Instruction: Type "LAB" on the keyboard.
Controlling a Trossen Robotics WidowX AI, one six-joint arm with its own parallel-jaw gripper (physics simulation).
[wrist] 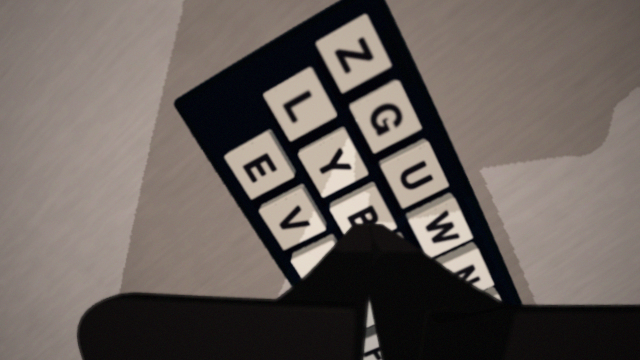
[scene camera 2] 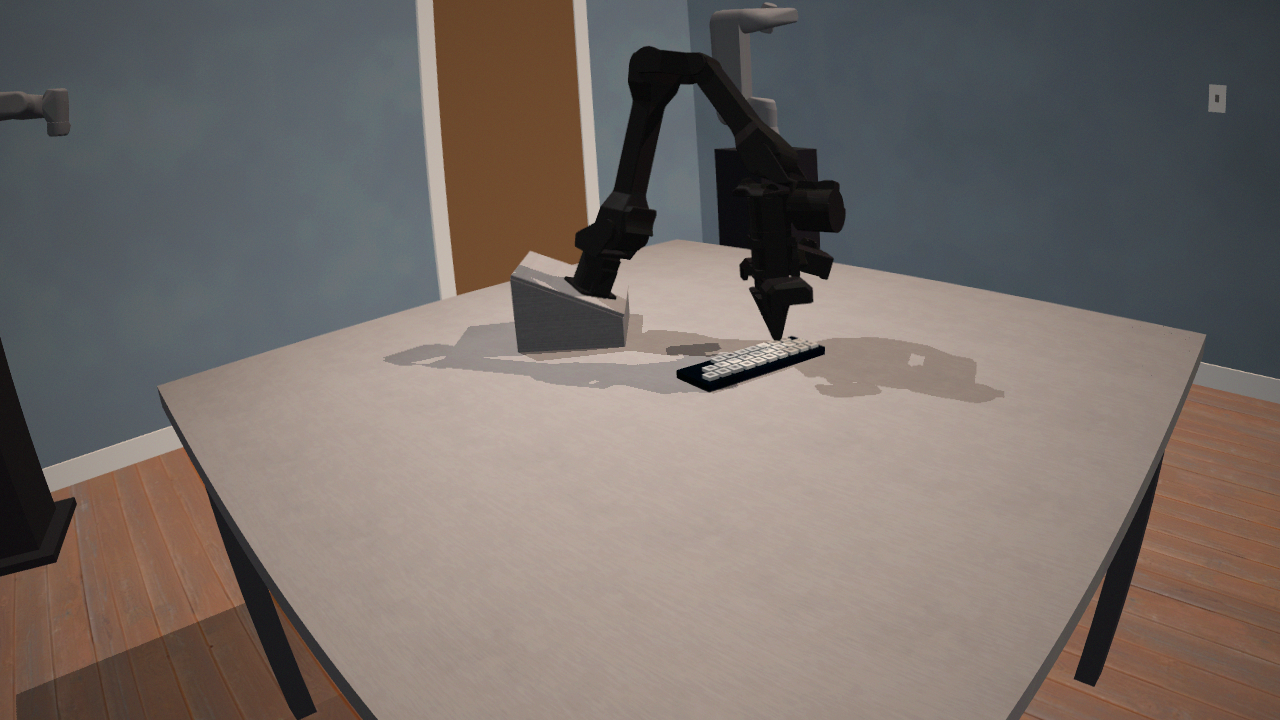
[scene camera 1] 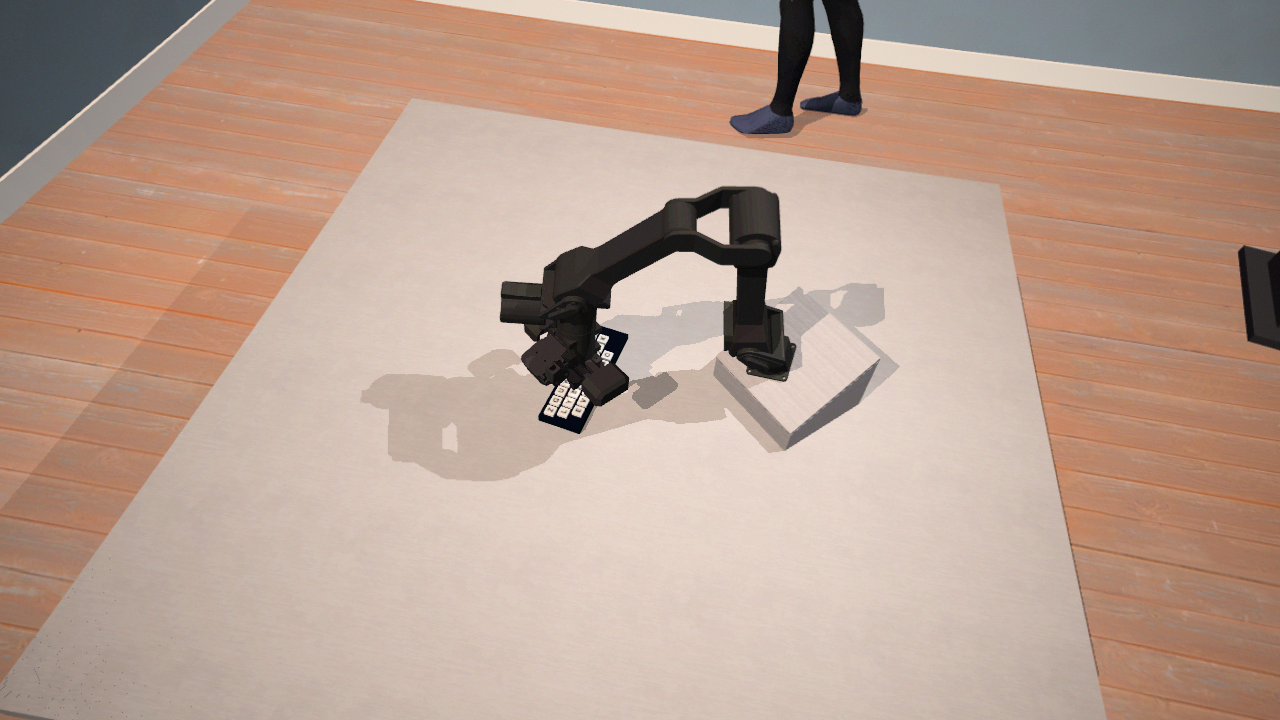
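Seen in the pictures: gripper, fingertip midpoint: (wrist: 367,238) (scene camera 2: 777,340) (scene camera 1: 574,387); arm's base, origin of the base link: (scene camera 2: 589,289) (scene camera 1: 771,359).
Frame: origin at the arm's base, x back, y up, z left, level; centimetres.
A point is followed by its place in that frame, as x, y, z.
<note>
The dark keyboard (scene camera 1: 571,426) @(-24.6, -6.3, 20.8) (scene camera 2: 694,377) @(-28.1, -6.4, 0.2) (wrist: 215,112) @(-24.2, -6.4, 20.0) with white letter keys lies flat on the table, partly hidden by the arm in scene camera 1. In the wrist view, the L key (wrist: 300,104) @(-26.8, -5.9, 19.1) is in the middle row at the upper end. The Y key (wrist: 333,162) @(-26.9, -5.9, 17.1) and then the B key (wrist: 361,210) @(-27.0, -5.9, 15.3) follow it in the same row. My gripper (scene camera 1: 575,387) @(-26.9, -4.8, 14.9) (scene camera 2: 776,337) @(-26.9, -4.8, 14.9) (wrist: 367,238) @(-26.9, -4.8, 14.9) is shut and empty, pointing down. Its tips cover the lower part of the B key; whether they touch it I cannot tell. The A key does not show in the wrist view.
The arm stands on a grey wedge block (scene camera 1: 810,380) @(6.7, 0.8, 2.0) (scene camera 2: 568,317) @(-4.2, -2.5, -5.9) on the table (scene camera 1: 537,582) @(-17.8, -7.5, 44.3) (scene camera 2: 644,519) @(-53.2, -7.5, -22.0), beside the keyboard. A person's legs (scene camera 1: 794,58) show beyond the table's far edge. Another grey arm (scene camera 2: 731,62) stands behind the table.
</note>
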